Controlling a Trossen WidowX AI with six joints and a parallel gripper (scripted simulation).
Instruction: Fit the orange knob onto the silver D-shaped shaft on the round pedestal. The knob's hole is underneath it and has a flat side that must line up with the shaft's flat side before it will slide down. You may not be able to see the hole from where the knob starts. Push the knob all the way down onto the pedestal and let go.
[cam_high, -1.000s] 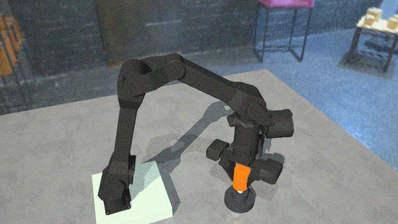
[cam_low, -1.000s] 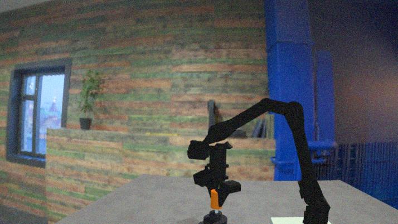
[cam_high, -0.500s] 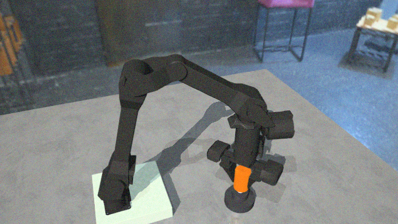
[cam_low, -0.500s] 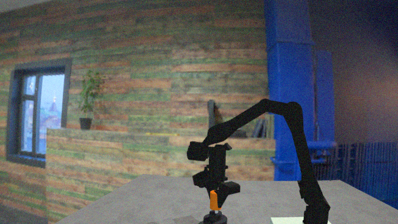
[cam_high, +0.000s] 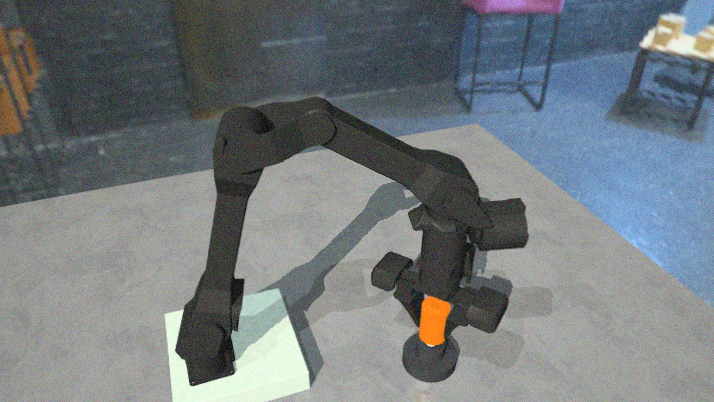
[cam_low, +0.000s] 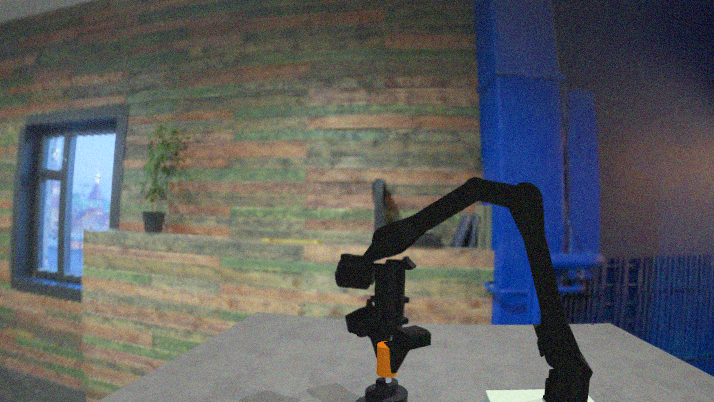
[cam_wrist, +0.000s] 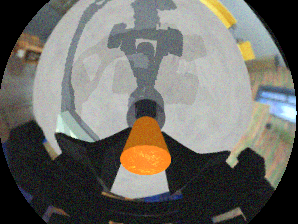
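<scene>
Right now the orange knob is 30 mm above my gripper tip. Also, from my gripper tip: round black pedestal: 40 mm below.
</scene>
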